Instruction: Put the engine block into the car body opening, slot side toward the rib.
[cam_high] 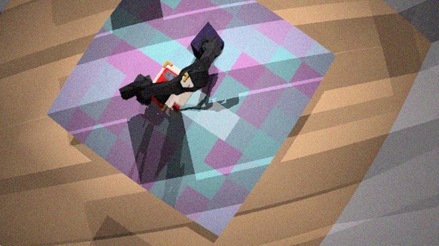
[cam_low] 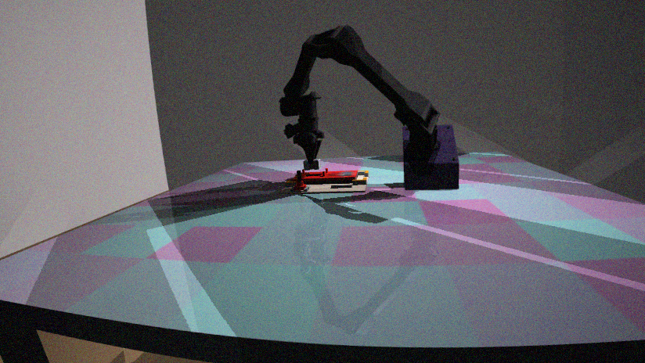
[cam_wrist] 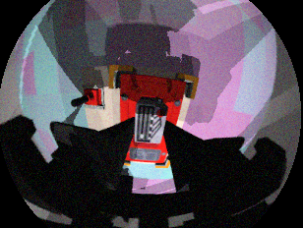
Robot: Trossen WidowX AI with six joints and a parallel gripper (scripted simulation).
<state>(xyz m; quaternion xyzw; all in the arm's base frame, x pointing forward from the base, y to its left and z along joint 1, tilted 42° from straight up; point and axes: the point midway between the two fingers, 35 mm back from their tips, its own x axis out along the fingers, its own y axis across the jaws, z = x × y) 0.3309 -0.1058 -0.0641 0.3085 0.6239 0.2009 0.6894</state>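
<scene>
My gripper tip is now 1 cm above the grey engine block.
</scene>
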